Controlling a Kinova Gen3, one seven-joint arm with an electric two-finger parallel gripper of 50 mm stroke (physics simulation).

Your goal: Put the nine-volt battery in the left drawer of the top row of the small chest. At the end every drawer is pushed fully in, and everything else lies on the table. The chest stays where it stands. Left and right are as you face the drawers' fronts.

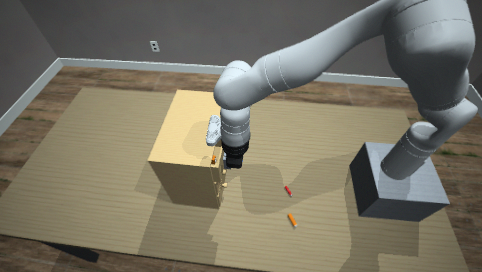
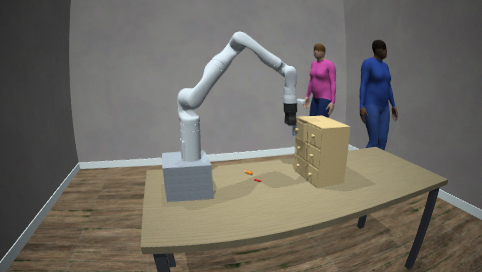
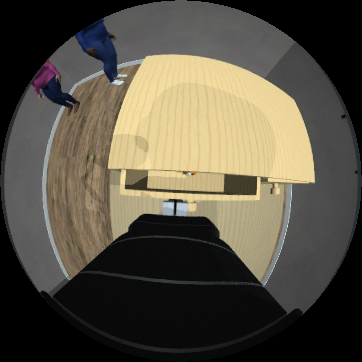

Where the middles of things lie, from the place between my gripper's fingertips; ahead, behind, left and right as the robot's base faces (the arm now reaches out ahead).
Now: hand 120 mm short of the small chest (image 1: 181, 159), 100 mm to the left of it and 70 mm above it.
